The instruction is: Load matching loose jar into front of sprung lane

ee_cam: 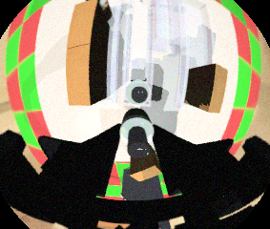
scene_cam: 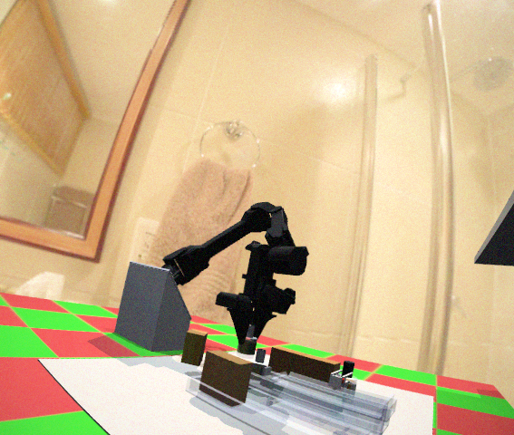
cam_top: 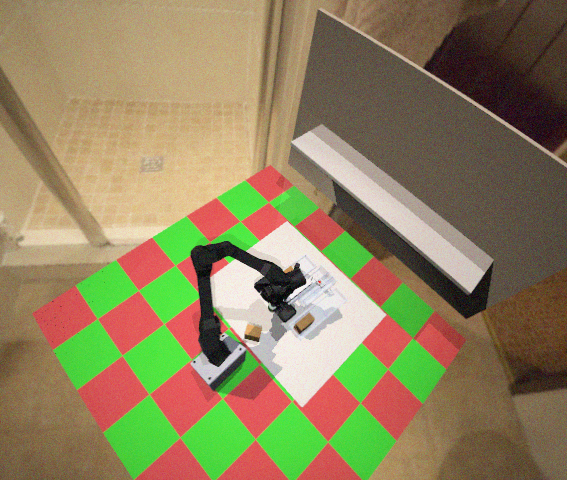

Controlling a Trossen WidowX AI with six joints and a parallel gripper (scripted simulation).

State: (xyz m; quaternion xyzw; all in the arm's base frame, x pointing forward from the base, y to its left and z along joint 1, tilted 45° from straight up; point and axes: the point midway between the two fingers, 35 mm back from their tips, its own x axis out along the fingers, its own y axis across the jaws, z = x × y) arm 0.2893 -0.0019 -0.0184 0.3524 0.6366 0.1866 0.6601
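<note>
Right now the sprung lane is 180 mm ahead of my gripper tip, 70 mm to the right of it and 60 mm below it. From my gripper tip the other things lie so: wall shelf: 540 mm ahead, 290 mm above, 110 mm to the right; pusher plate: 140 mm ahead, 60 mm to the right, 30 mm below.
</note>
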